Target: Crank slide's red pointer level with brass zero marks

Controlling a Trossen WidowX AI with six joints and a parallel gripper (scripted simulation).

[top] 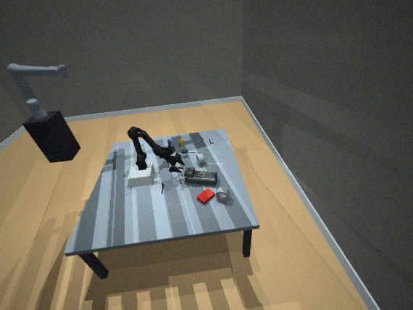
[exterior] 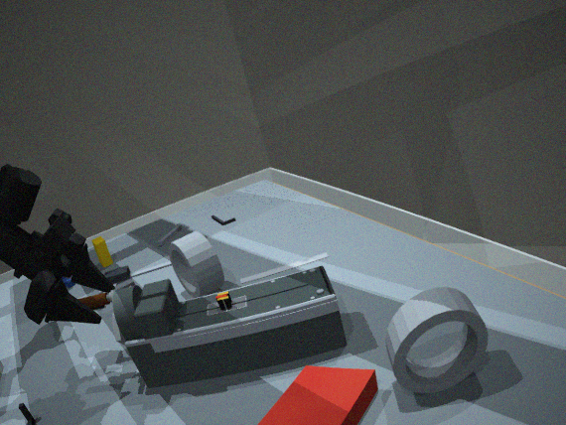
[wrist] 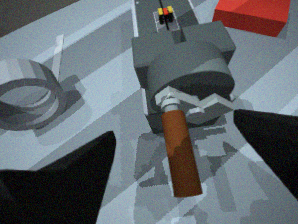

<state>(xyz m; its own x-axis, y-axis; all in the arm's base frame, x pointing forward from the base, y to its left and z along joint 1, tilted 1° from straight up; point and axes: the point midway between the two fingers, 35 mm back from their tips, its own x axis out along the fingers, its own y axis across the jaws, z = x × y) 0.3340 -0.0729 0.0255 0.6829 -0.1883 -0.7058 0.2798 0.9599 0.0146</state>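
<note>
My gripper tip is 2 cm past the brown handle and 1 cm below it. Round my gripper tip: yellow block 3 cm behind, 53 cm to the left, 7 cm below; then blue clamp 15 cm behind, 48 cm to the left, 5 cm below; then red pointer 15 cm ahead, 7 cm to the right, 2 cm below.
</note>
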